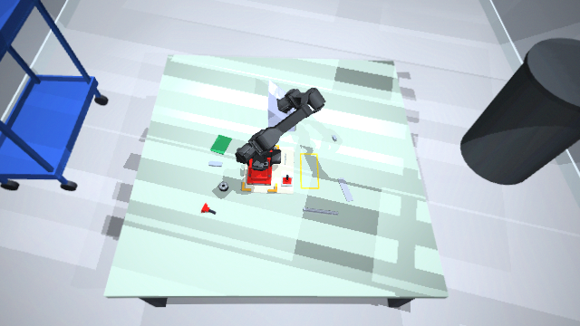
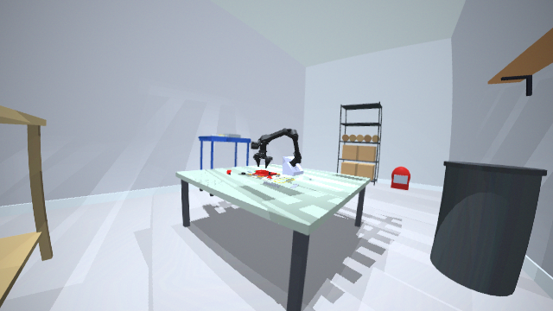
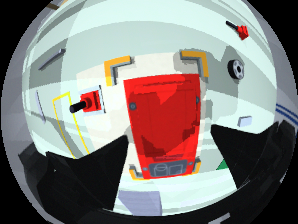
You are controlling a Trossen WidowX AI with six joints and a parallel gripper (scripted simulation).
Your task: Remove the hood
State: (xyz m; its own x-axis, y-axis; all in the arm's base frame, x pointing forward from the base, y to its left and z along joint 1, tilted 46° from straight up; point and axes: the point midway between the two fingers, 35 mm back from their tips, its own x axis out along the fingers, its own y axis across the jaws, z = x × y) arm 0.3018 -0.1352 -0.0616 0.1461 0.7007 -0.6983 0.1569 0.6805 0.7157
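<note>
My gripper tip is 3 cm above the red hood. Round my gripper tip: green block: 19 cm behind, 17 cm to the right, 7 cm below; then wheel: 5 cm ahead, 17 cm to the right, 6 cm below.
</note>
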